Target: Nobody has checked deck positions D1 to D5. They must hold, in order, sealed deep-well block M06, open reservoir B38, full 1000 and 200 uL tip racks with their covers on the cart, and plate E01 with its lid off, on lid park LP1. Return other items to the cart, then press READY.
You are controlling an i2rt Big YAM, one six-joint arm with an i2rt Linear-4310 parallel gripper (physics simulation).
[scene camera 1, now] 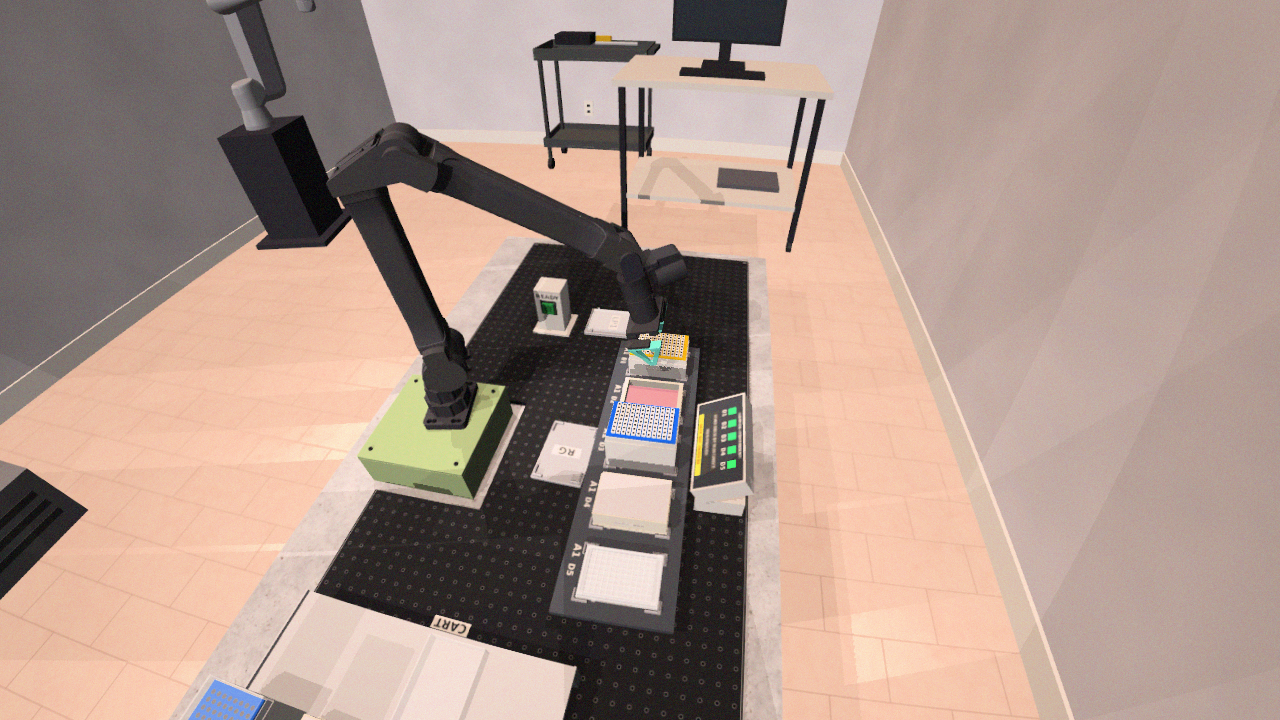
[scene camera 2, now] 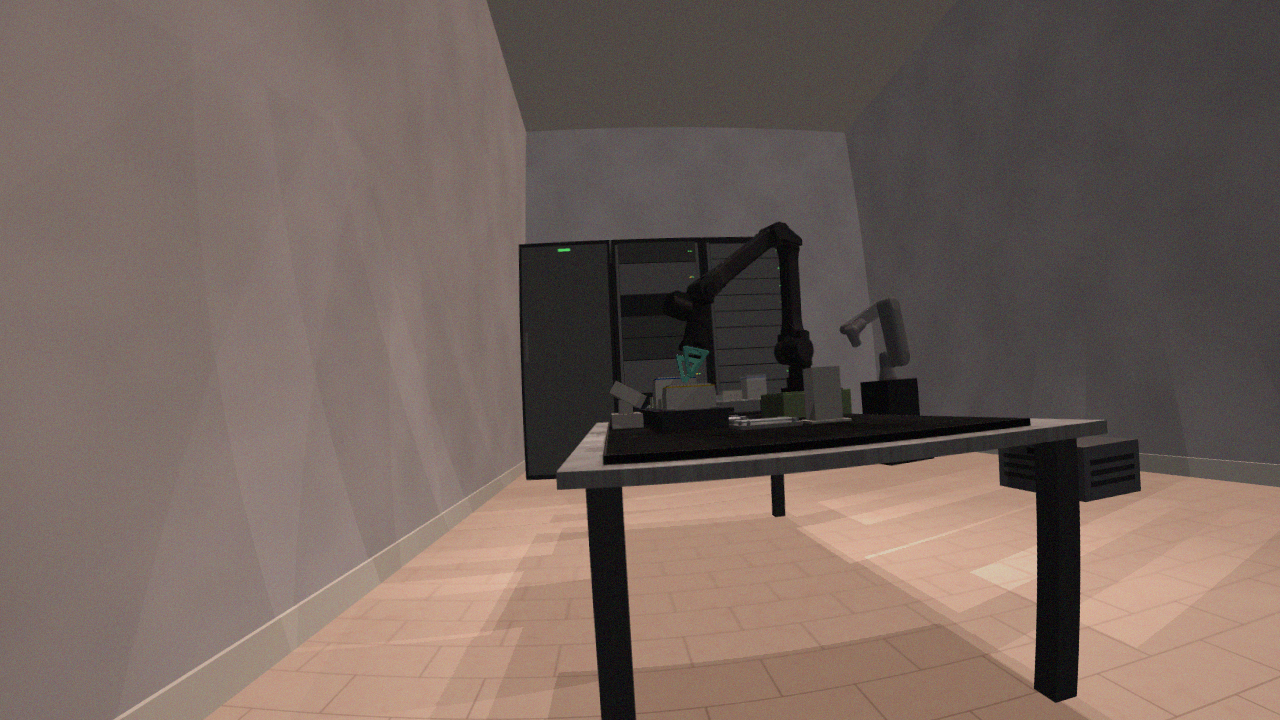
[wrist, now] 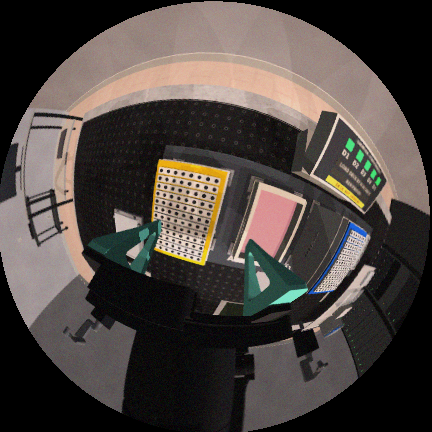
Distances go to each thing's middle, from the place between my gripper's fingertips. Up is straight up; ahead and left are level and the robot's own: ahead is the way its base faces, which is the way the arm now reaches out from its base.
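Labels:
You'd find the white device with green screen [scene camera 2: 822, 388] 6 cm below my gripper, 26 cm behind it and 24 cm to the left of it. As for the pink plate [scene camera 1: 640, 391], my gripper is 6 cm above it, 1 cm past it and 9 cm to the left of it.

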